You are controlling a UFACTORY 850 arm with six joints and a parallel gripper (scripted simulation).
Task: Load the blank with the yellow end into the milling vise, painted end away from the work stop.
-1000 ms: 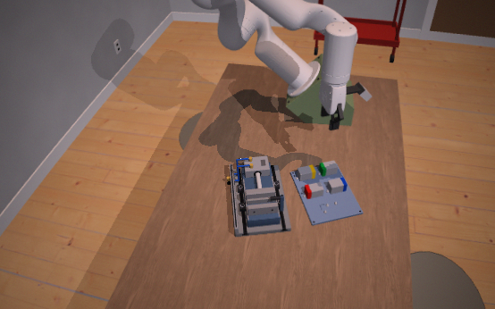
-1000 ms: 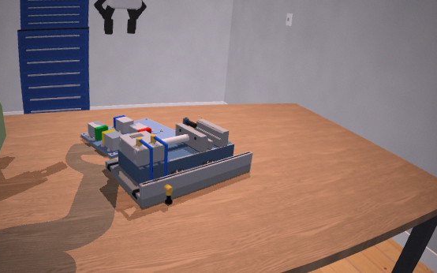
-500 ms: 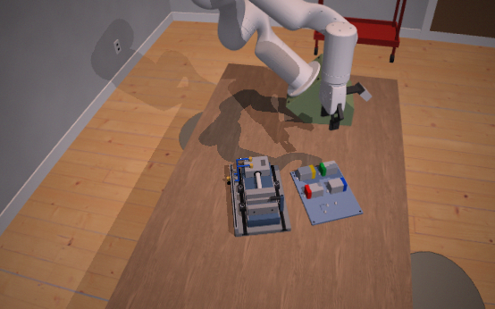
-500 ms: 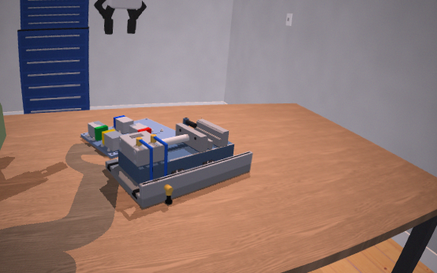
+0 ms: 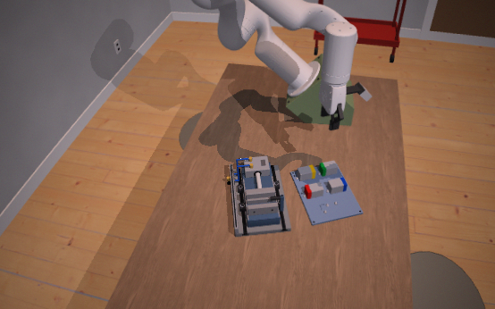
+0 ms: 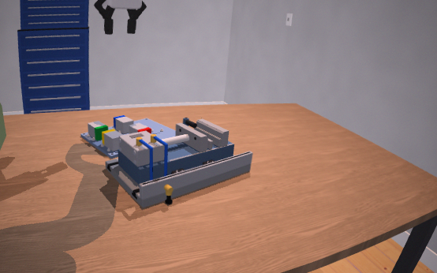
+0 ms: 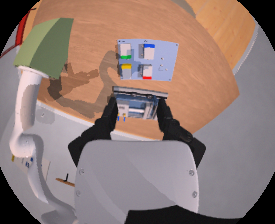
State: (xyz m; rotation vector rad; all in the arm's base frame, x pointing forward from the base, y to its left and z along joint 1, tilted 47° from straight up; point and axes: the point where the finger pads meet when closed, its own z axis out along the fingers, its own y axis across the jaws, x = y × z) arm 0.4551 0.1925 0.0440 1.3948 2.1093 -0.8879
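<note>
Now: the yellow-ended blank 30 mm behind my hand, 60 mm to the right of it and 290 mm below it. The rest, counted from my hand: green-ended blank: 60 mm behind, 20 mm to the left, 290 mm below; red-ended blank: 60 mm ahead, 30 mm to the right, 290 mm below; blue-ended blank: 20 mm ahead, 60 mm to the left, 290 mm below.
</note>
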